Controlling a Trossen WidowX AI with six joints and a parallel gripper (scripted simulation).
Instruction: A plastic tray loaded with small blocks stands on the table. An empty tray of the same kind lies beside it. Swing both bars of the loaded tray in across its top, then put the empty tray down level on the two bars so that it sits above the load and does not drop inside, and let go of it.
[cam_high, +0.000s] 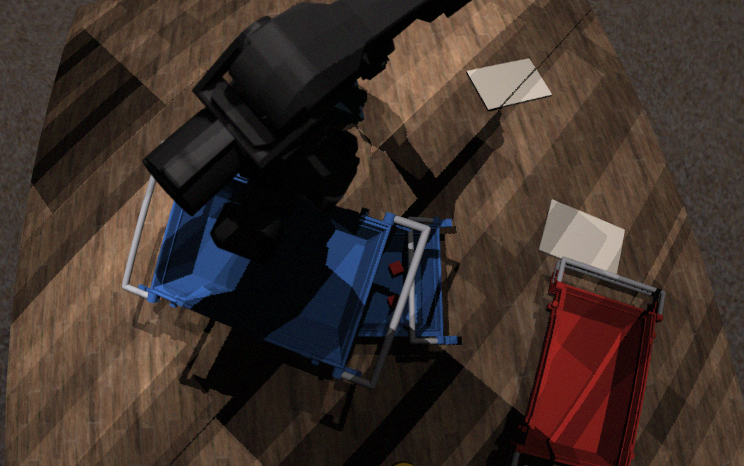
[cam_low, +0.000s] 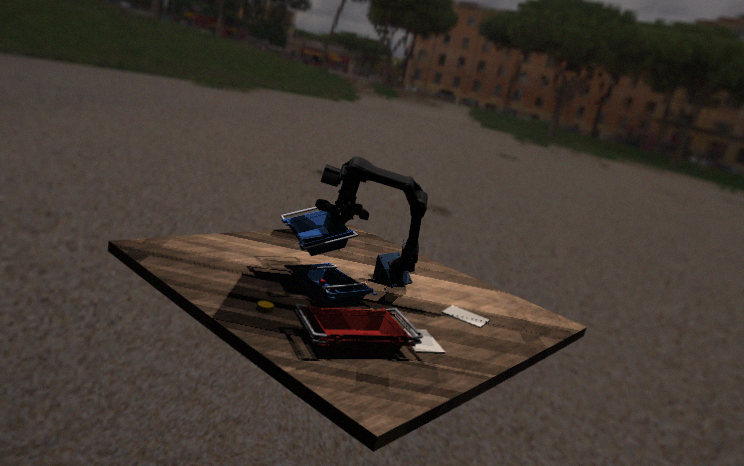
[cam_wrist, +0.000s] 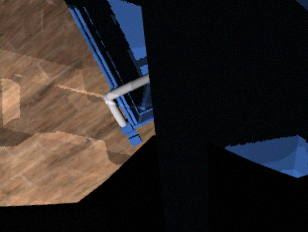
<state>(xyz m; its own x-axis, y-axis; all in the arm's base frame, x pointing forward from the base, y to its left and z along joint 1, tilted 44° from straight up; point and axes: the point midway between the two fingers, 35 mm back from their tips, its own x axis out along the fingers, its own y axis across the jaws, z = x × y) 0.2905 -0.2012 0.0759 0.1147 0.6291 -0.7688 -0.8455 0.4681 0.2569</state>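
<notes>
Right now my gripper tip is 6 cm short of the blue tray, 4 cm to the left of it and 1 cm below it. The rest, counted from my gripper tip: yellow block (36 cm ahead, 19 cm below, 7 cm to the left).
</notes>
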